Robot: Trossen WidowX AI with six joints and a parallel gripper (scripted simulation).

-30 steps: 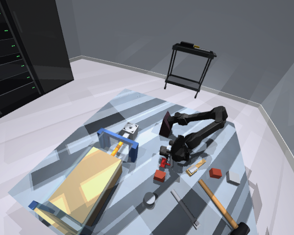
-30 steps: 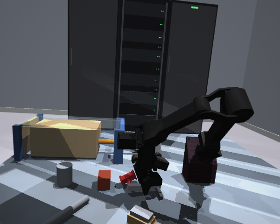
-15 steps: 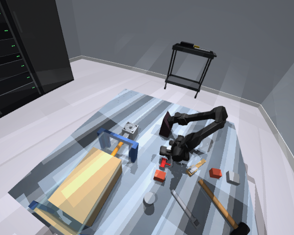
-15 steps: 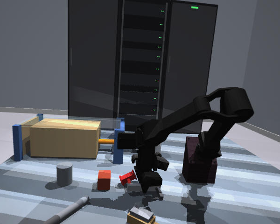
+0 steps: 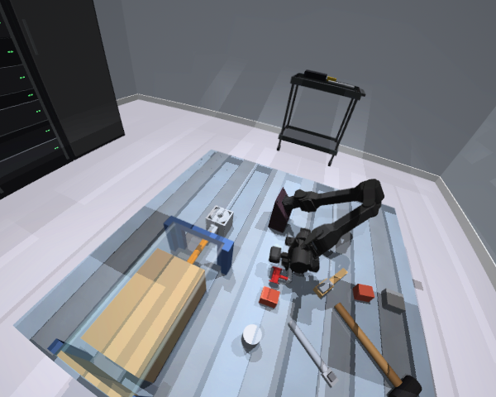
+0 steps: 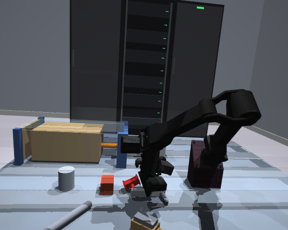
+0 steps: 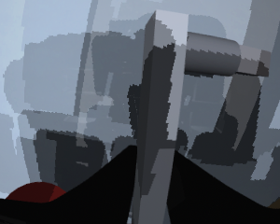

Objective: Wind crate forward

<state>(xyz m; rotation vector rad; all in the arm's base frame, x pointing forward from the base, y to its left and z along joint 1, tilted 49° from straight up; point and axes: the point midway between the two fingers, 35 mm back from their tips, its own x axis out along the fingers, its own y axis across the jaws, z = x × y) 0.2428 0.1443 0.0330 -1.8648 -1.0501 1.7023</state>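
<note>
The red knob lies 50 mm ahead of my gripper tip, 20 mm to the right of it and 20 mm above it. The rest, counted from my gripper tip: crank handle: 10 mm ahead, 10 mm to the right, 10 mm above; grey winch: 60 mm behind, 360 mm to the right, 20 mm above; frame: 110 mm ahead, 340 mm to the right, 100 mm above.
</note>
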